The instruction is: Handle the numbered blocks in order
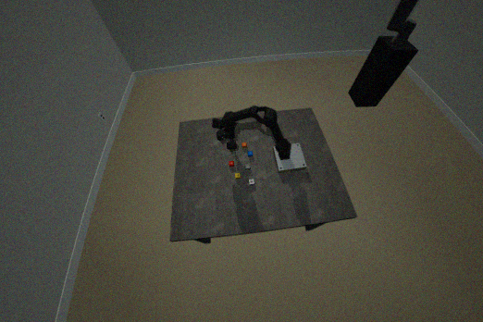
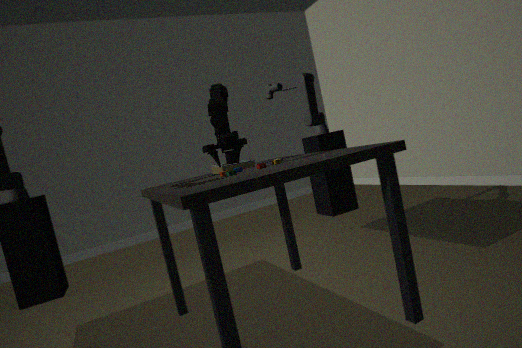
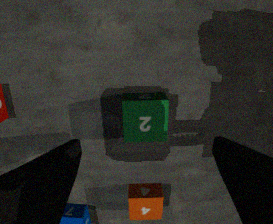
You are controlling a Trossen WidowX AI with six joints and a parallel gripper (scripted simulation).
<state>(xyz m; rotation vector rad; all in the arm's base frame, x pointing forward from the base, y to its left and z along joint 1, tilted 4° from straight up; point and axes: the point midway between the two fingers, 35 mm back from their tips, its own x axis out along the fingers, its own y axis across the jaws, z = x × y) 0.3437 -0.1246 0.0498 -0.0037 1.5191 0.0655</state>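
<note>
Now: the green block 3 cm below my gripper tip. Round my gripper tip: red block (1 cm ahead, 14 cm to the left, 3 cm below); then orange block (9 cm behind, 1 cm to the right, 3 cm below); then blue block (12 cm behind, 7 cm to the left, 3 cm below).
</note>
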